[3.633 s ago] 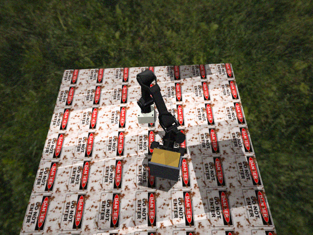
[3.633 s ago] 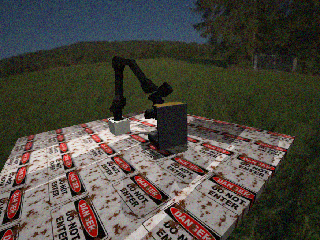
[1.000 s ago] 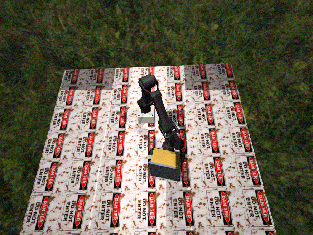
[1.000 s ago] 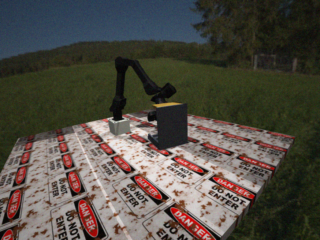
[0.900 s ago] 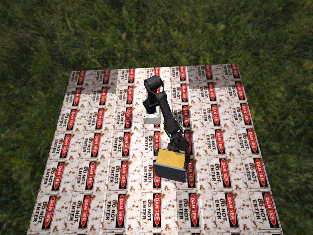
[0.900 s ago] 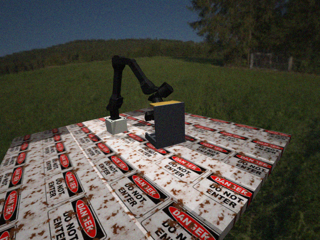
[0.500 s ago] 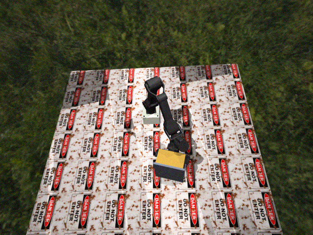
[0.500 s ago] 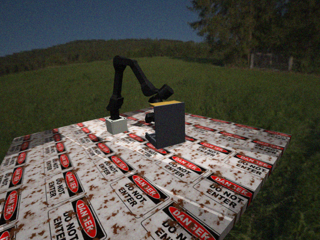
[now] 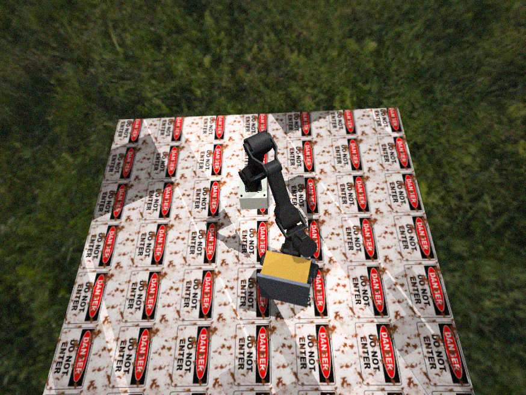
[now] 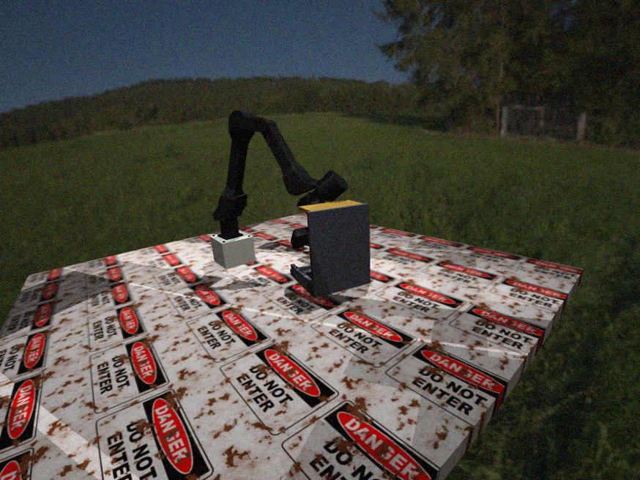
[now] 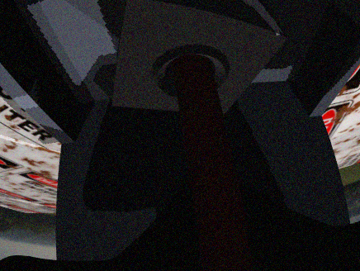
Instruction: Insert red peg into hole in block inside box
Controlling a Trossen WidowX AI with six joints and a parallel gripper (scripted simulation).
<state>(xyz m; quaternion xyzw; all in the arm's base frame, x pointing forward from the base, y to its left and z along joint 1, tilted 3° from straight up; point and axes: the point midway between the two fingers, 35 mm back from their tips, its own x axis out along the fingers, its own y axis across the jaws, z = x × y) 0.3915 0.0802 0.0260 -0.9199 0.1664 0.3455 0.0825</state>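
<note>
Right now the red peg is 30 mm behind my gripper tip, 10 mm to the left of it and 10 mm below it. Also, from my gripper tip: box wall (40 mm above, 20 mm ahead, 10 mm to the right); yellow roof (130 mm above, 20 mm behind, 10 mm to the left).
</note>
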